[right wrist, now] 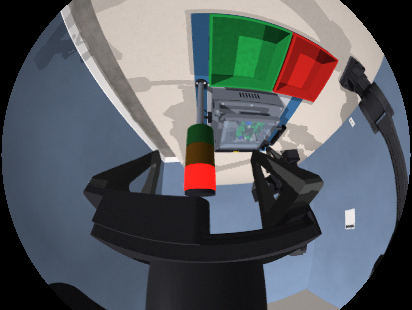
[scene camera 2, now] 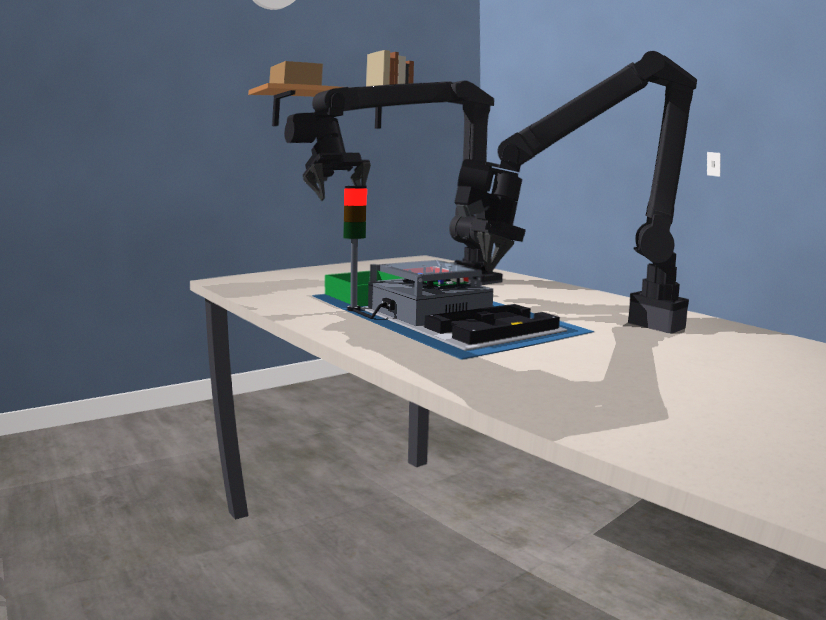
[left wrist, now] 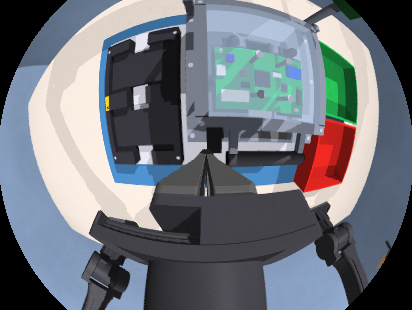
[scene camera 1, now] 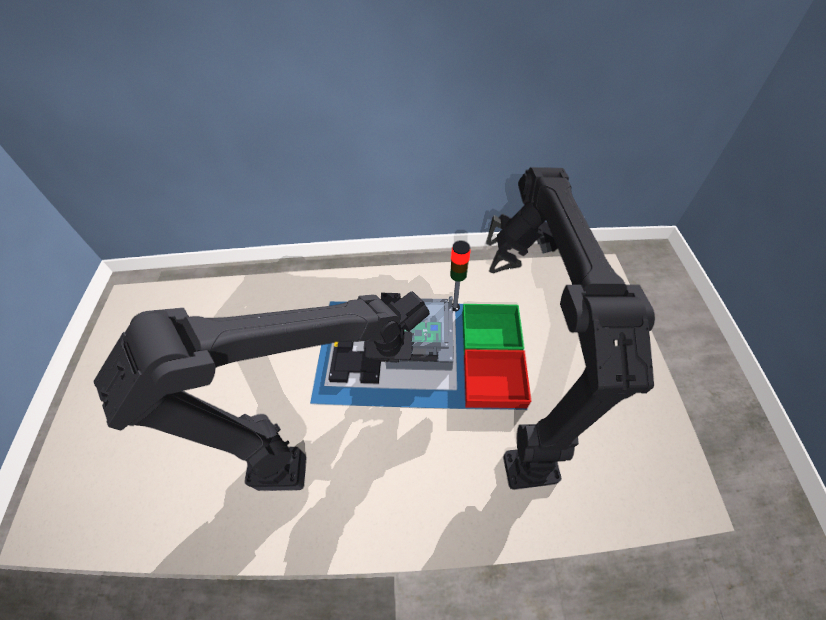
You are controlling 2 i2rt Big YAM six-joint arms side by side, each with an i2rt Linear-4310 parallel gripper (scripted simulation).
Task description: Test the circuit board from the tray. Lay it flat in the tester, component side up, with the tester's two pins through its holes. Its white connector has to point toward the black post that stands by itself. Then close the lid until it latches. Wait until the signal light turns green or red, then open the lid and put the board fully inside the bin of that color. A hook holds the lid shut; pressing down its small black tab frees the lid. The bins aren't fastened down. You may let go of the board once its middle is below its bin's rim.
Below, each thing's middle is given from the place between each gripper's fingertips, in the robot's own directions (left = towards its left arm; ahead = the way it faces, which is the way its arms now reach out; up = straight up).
The clear lid point(scene camera 1: 433, 332) is 80 mm ahead of my left hand, 70 mm to the right of it and 10 mm below it. Round my left hand: red bin point(scene camera 1: 495, 376) 260 mm to the right, 80 mm below, 40 mm behind; green bin point(scene camera 1: 487, 326) 270 mm to the right, 110 mm ahead, 80 mm below.
The green bin is 80 mm behind my right hand point(scene camera 2: 343, 198), 20 mm to the right of it and 220 mm below it. Also, from my right hand: red bin: 230 mm behind, 10 mm to the right, 220 mm below; clear lid: 110 mm behind, 180 mm to the left, 150 mm below.
